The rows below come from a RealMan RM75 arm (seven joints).
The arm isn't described. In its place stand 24 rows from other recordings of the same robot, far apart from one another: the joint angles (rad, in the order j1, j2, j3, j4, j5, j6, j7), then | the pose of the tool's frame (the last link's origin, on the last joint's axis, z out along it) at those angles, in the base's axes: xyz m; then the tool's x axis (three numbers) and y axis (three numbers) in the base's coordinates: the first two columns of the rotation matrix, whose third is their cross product.
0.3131, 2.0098, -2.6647, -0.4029, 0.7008, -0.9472, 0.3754 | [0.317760, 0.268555, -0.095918, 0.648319, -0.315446, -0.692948, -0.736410, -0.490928, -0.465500]
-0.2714, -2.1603, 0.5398, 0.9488, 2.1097, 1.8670, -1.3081 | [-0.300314, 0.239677, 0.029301, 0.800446, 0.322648, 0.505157, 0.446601, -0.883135, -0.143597]
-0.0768, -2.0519, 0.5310, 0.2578, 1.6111, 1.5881, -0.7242 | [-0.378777, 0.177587, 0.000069, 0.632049, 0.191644, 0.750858, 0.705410, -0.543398, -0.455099]
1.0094, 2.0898, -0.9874, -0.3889, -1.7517, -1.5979, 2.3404 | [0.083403, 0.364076, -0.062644, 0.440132, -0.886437, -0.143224, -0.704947, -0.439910, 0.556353]
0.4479, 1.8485, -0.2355, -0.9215, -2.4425, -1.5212, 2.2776 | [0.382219, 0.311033, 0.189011, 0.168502, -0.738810, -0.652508, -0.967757, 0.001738, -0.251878]
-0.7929, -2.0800, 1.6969, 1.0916, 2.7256, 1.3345, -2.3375 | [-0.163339, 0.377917, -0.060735, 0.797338, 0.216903, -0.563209, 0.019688, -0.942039, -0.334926]
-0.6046, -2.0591, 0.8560, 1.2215, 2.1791, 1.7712, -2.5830 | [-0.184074, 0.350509, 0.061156, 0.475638, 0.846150, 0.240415, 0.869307, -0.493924, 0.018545]
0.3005, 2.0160, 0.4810, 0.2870, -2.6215, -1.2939, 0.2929 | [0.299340, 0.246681, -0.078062, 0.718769, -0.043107, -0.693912, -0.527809, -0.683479, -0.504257]
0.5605, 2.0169, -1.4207, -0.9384, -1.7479, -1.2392, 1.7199 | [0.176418, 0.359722, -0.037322, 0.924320, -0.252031, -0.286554, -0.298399, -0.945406, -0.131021]
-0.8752, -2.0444, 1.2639, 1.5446, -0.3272, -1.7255, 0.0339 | [-0.083725, 0.395882, 0.070800, 0.582935, 0.803321, 0.121909, 0.652722, -0.373637, -0.659052]
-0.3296, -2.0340, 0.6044, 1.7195, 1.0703, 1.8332, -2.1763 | [-0.103742, 0.238205, 0.223413, 0.527995, -0.155078, 0.834969, 0.138008, -0.954449, -0.264538]
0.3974, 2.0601, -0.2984, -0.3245, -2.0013, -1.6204, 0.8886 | [0.317753, 0.271337, -0.006532, 0.674901, -0.176139, -0.716578, -0.538102, -0.781970, -0.314593]
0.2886, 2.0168, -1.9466, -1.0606, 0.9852, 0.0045, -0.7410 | [0.242442, 0.371357, -0.047319, 0.861759, -0.299334, -0.409599, -0.503732, -0.409044, -0.760879]
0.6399, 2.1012, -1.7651, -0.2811, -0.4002, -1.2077, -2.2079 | [0.184873, 0.359299, -0.074822, -0.502581, 0.192275, 0.842878, 0.573380, 0.803807, 0.158526]
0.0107, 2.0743, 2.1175, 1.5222, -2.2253, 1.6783, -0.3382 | [0.307236, 0.224728, 0.071989, 0.025601, -0.955154, -0.295001, -0.986387, 0.023814, -0.162705]
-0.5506, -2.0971, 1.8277, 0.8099, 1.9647, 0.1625, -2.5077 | [-0.213297, 0.406939, -0.085981, 0.665277, 0.516686, 0.538927, 0.742351, -0.380910, -0.551202]
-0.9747, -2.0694, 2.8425, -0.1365, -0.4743, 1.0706, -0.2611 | [-0.192287, 0.420181, -0.068100, 0.912019, -0.379670, 0.155151, -0.209015, -0.755711, -0.620656]
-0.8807, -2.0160, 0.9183, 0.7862, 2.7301, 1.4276, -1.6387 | [-0.223055, 0.413019, 0.018247, 0.913144, 0.181310, -0.365096, 0.096103, -0.966145, -0.239433]
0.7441, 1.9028, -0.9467, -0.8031, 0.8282, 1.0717, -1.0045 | [0.242705, 0.453301, 0.080483, 0.760686, -0.585796, -0.279643, -0.625297, -0.545643, -0.557922]
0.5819, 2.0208, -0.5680, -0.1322, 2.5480, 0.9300, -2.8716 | [0.362768, 0.390021, 0.077316, 0.699374, 0.023495, -0.714369, -0.708760, 0.151974, -0.688885]
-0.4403, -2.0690, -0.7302, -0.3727, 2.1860, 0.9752, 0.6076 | [-0.292839, 0.343464, -0.053462, 0.979547, -0.102841, 0.172950, 0.147881, -0.214936, -0.965367]
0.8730, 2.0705, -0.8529, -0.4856, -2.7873, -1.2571, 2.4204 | [0.268197, 0.374517, -0.047166, 0.430593, -0.891829, 0.138673, -0.815131, -0.450236, -0.364485]
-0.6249, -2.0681, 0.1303, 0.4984, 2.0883, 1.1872, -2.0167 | [-0.318004, 0.382177, 0.038842, -0.055333, 0.566298, 0.822341, 0.980938, -0.122821, 0.150584]
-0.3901, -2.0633, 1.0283, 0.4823, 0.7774, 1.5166, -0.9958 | [-0.250401, 0.336875, 0.061842, 0.321649, -0.187709, 0.928066, 0.642804, -0.676387, -0.359588]
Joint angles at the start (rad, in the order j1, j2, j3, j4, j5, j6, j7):
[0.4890 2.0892 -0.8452 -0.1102 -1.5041 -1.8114 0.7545]
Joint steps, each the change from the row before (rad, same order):
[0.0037 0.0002 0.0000 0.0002 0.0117 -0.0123 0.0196]
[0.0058 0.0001 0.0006 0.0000 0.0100 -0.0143 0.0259]
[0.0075 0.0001 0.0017 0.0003 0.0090 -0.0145 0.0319]
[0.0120 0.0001 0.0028 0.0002 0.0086 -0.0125 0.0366]
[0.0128 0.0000 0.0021 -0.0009 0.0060 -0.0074 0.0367]
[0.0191 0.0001 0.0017 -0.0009 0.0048 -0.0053 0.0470]
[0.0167 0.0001 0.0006 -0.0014 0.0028 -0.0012 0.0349]
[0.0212 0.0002 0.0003 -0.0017 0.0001 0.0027 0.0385]
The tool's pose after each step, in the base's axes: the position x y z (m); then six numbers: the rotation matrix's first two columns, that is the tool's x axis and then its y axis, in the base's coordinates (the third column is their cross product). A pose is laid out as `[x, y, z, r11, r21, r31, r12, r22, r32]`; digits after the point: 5 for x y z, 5 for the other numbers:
[0.23634, 0.25700, -0.04455, 0.47321, -0.08220, -0.87711, -0.32690, -0.94094, -0.08818]
[0.23354, 0.25817, -0.04241, 0.45179, -0.09574, -0.88697, -0.32981, -0.94171, -0.06635]
[0.23036, 0.25965, -0.04026, 0.42833, -0.11453, -0.89633, -0.33288, -0.94218, -0.03868]
[0.22618, 0.26235, -0.03817, 0.40481, -0.13613, -0.90421, -0.33392, -0.94257, -0.00759]
[0.22217, 0.26544, -0.03666, 0.38665, -0.15947, -0.90833, -0.33430, -0.94218, 0.02311]
[0.21656, 0.26986, -0.03552, 0.36840, -0.19166, -0.90969, -0.33244, -0.94097, 0.06362]
[0.21182, 0.27380, -0.03496, 0.35830, -0.21541, -0.90841, -0.32901, -0.93973, 0.09307]
[0.20602, 0.27869, -0.03502, 0.35229, -0.24287, -0.90383, -0.32396, -0.93768, 0.12570]

